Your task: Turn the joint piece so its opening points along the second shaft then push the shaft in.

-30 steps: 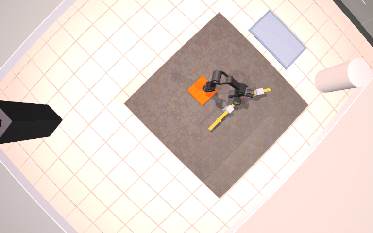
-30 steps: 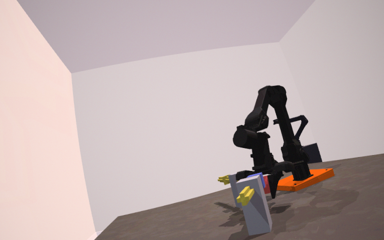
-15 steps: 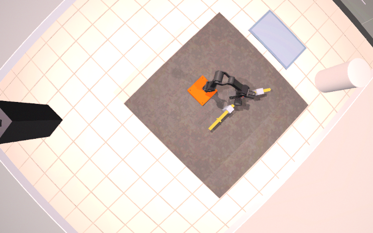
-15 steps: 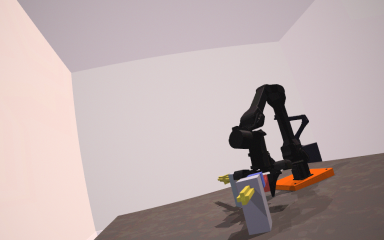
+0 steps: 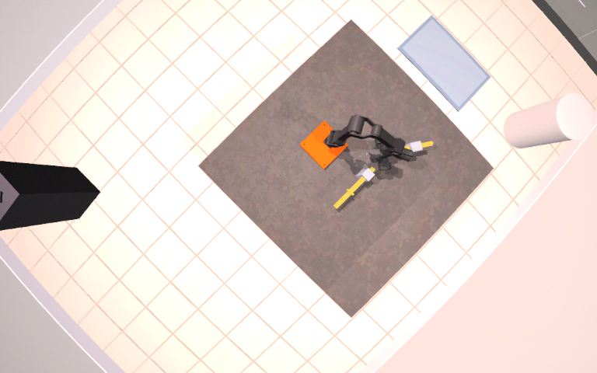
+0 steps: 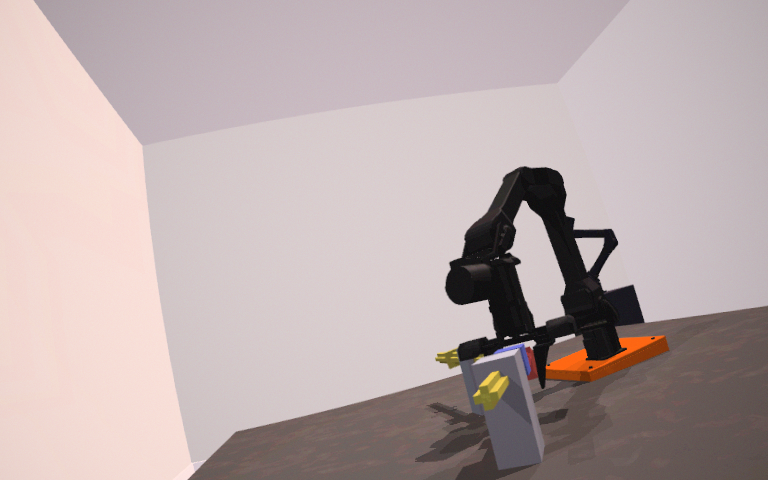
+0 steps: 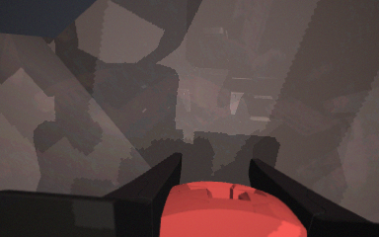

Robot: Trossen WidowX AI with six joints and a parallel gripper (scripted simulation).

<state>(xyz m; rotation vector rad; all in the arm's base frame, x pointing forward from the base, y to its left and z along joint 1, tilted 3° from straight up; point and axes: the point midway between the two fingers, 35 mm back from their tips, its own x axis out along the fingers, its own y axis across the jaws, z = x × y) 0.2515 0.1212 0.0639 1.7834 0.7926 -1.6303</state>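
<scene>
Right now my gripper tip is 1 cm short of the red joint piece, 1 cm to the right of it and 5 cm below it.
</scene>
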